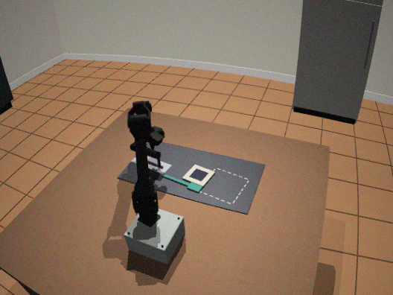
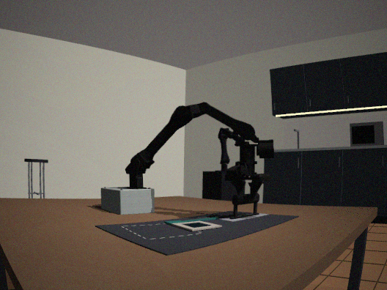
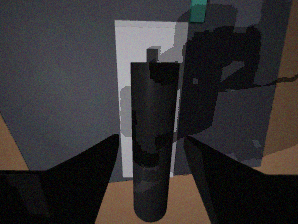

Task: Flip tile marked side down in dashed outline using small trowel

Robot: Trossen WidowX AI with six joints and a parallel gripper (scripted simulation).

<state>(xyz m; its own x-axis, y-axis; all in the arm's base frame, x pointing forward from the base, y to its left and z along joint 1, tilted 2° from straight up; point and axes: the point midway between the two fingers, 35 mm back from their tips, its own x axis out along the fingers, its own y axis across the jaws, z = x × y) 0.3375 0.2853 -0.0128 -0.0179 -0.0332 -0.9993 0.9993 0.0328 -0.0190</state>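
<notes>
The dark mat lies 60 mm ahead of my gripper tip, 210 mm to the right of it and 80 mm below it. The rest, counted from my gripper tip: teal trowel (30 mm behind, 230 mm to the right, 60 mm below); tan square tile (50 mm ahead, 250 mm to the right, 60 mm below).
</notes>
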